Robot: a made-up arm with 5 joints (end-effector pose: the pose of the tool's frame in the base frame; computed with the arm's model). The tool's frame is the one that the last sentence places. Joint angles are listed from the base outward.
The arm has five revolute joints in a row. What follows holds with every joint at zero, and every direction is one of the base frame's. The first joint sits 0.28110 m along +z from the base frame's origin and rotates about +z. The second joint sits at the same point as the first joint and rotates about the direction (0, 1, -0.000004). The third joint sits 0.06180 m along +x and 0.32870 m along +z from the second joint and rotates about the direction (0, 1, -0.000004). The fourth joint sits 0.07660 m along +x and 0.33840 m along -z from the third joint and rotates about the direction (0, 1, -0.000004). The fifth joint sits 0.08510 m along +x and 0.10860 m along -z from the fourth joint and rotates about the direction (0, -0.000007, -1). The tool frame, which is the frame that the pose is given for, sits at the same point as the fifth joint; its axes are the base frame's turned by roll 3.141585, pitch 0.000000 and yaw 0.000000 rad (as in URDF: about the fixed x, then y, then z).
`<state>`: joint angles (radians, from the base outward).
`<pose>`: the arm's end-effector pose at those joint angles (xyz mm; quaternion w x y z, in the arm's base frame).
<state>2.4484 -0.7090 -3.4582 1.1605 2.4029</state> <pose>435.3 -361.6 799.9 0.6548 -0.0674 -0.0015 0.7528</pose>
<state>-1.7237 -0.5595 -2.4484 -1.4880 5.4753</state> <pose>42.2 274.0 878.3 0.7434 -0.5620 0.2770 0.2340</pose>
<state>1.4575 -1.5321 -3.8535 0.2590 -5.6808</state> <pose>-68.7 -604.1 -36.9 0.4686 0.7620 0.3472 -0.2814</pose>
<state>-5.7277 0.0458 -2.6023 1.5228 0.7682</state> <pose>286.0 177.5 948.6 0.3037 -0.8645 0.0923 -0.3898</pose>
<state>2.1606 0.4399 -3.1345 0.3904 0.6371</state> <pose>-165.1 246.7 1026.4 0.9001 -0.2942 -0.2806 -0.1563</pose>
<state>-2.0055 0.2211 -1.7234 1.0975 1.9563</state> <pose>-251.1 -540.8 575.2 0.0049 -0.3906 -0.8984 0.2010</pose>
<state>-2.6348 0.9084 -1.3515 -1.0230 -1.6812</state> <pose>-549.4 -305.0 234.9 0.5571 0.6603 -0.3411 -0.3707</pose>
